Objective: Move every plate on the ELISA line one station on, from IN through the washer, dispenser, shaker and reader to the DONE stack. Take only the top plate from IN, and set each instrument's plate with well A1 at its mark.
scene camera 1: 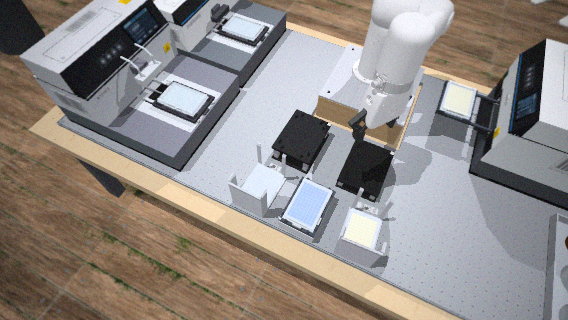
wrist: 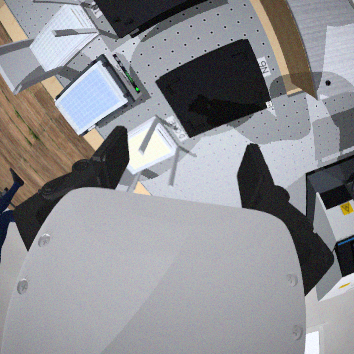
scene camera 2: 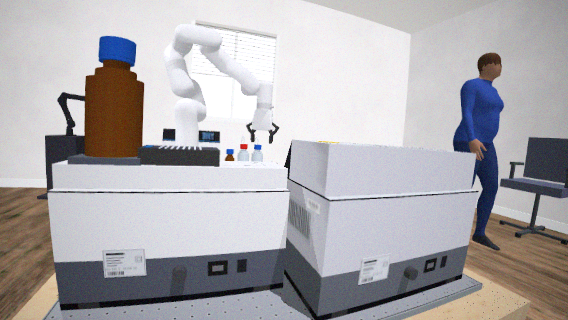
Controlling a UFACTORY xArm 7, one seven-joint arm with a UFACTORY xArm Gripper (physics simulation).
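Seen in the pictures: gripper, between the fingertips: [scene camera 1: 372,131] [wrist: 184,149] [scene camera 2: 261,142]; arm's base, origin of its link: [scene camera 1: 371,72].
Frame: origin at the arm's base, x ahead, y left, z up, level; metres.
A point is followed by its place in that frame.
My gripper [scene camera 1: 375,131] {x 0.337, y 0.119, z 0.140 m} [scene camera 2: 262,140] {x 0.337, y 0.119, z 0.140 m} [wrist: 184,149] {x 0.337, y 0.119, z 0.140 m} is open and empty, high above the table near the right black stand. White plates stand in the IN rack [scene camera 1: 235,187] {x 0.595, y -0.108, z 0.026 m} [wrist: 17,65] {x 0.591, y -0.086, z -0.001 m}. A blue plate [scene camera 1: 308,202] {x 0.511, y 0.060, z -0.018 m} [wrist: 92,97] {x 0.493, y 0.061, z -0.019 m} lies on the shaker, whose green lights show in the wrist view. A pale yellow plate [scene camera 1: 362,229] {x 0.477, y 0.212, z -0.071 m} [wrist: 147,152] {x 0.480, y 0.220, z -0.064 m} sits in the DONE rack [scene camera 1: 362,252] {x 0.560, y 0.234, z -0.001 m}. A pale plate [scene camera 1: 184,100] {x 0.443, y -0.413, z 0.018 m} is on the washer's carrier at left, and another [scene camera 1: 245,27] {x 0.066, y -0.464, z 0.019 m} is on the instrument behind it. A yellow plate [scene camera 1: 458,100] {x -0.006, y 0.277, z 0.029 m} is on the right-hand reader's carrier. Well A1 is too small to make out.
Two black stands [scene camera 1: 301,137] {x 0.337, y -0.065, z -0.027 m} [scene camera 1: 366,167] {x 0.312, y 0.140, z -0.047 m} lie between the racks and the arm's base; the right one [wrist: 215,87] {x 0.305, y 0.132, z -0.047 m} shows below the gripper. The washer [scene camera 1: 100,50] {x 0.514, y -0.601, z 0.165 m} and reader [scene camera 1: 525,150] {x 0.124, y 0.468, z 0.079 m} flank the table. Thin posts rise at both racks. A brown bottle [scene camera 2: 114,115] {x -0.003, y -0.702, z 0.205 m} stands on one instrument.
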